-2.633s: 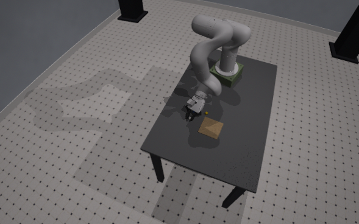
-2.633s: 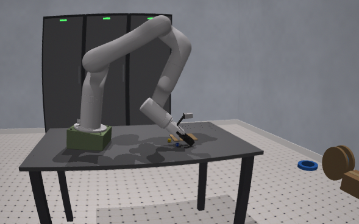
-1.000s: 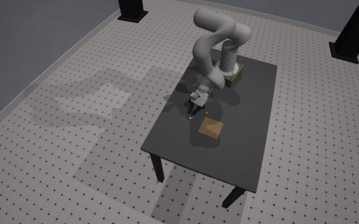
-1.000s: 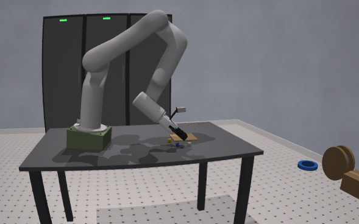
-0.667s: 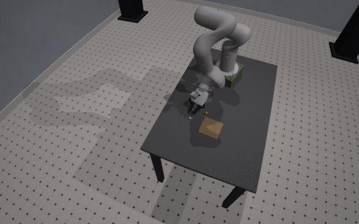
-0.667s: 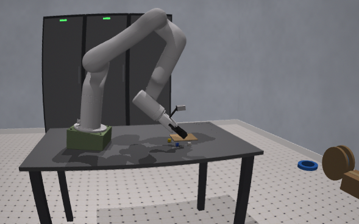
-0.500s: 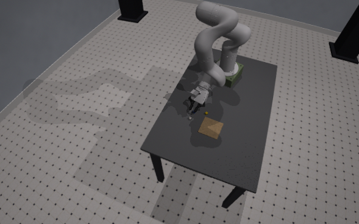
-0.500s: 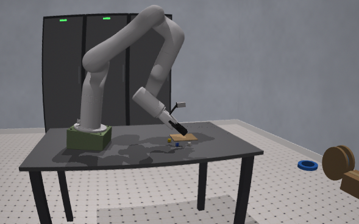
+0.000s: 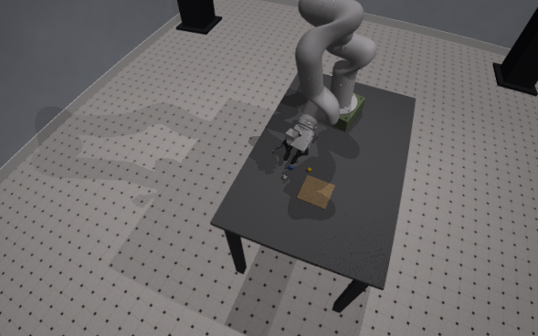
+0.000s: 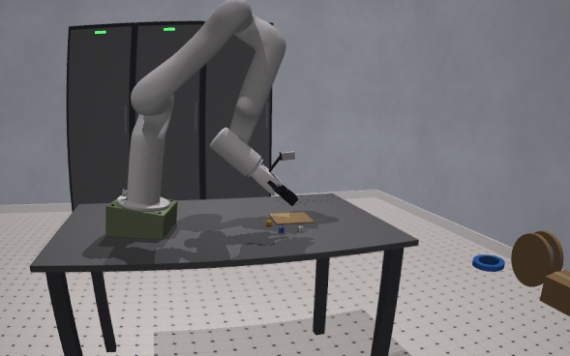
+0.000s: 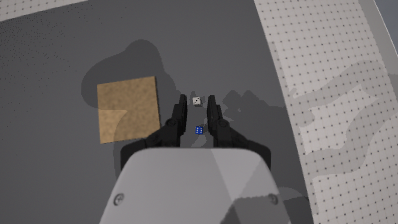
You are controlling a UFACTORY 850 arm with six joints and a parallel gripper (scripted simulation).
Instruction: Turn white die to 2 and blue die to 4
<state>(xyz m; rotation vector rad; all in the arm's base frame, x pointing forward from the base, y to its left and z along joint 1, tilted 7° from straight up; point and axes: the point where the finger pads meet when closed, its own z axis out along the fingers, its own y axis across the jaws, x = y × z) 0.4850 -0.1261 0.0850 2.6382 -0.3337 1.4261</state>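
Now: hand 40 mm short of the white die, 10 mm to the left of it and 110 mm above it. Also, from my hand: blue die: 30 mm behind, 110 mm below; yellow die: 50 mm behind, 90 mm to the left, 110 mm below; tan mat: 60 mm ahead, 150 mm to the left, 120 mm below.
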